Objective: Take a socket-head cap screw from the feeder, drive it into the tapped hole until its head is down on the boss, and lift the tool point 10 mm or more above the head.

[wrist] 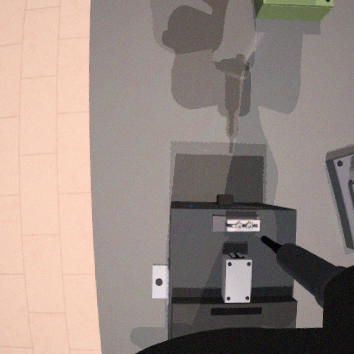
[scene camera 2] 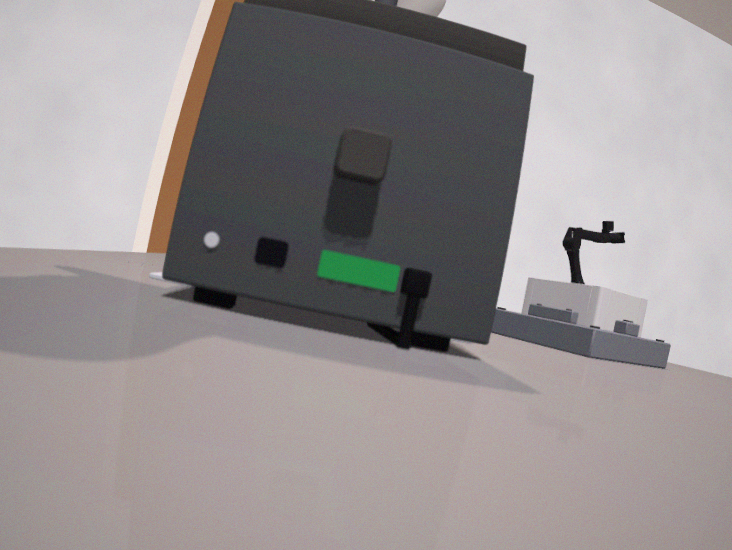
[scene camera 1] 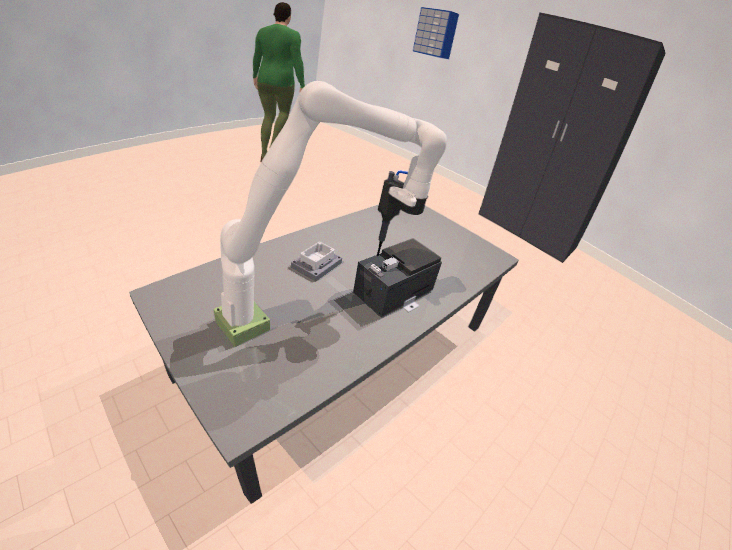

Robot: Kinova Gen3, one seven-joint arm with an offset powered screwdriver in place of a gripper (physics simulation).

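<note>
The screw feeder [scene camera 1: 368, 289] [scene camera 2: 266, 147] [wrist: 195, 250] is a black box with a small light pickup block [scene camera 1: 375, 269] [wrist: 243, 229] on top, where small screw shapes show. My screwdriver tip [scene camera 1: 379, 254] [wrist: 263, 238] is over the feeder's top, beside the pickup block in the wrist view. No screw shows on the tip, so I read it as open; its exact height is hard to tell. The white housing [scene camera 1: 313, 261] [scene camera 2: 562, 292] sits on a grey fixture plate [scene camera 1: 302, 270] [scene camera 2: 630, 348] [wrist: 340, 200]. The tapped hole and boss cannot be made out.
A raised silver block [scene camera 1: 389, 263] [wrist: 236, 282] stands on the feeder near its dark lid [scene camera 1: 414, 254]. A small tab [scene camera 1: 411, 306] [wrist: 159, 287] is beside the feeder. A black jointed arm [scene camera 2: 574, 254] rises behind the housing. A person [scene camera 1: 278, 56] stands beyond the table [scene camera 1: 195, 283].
</note>
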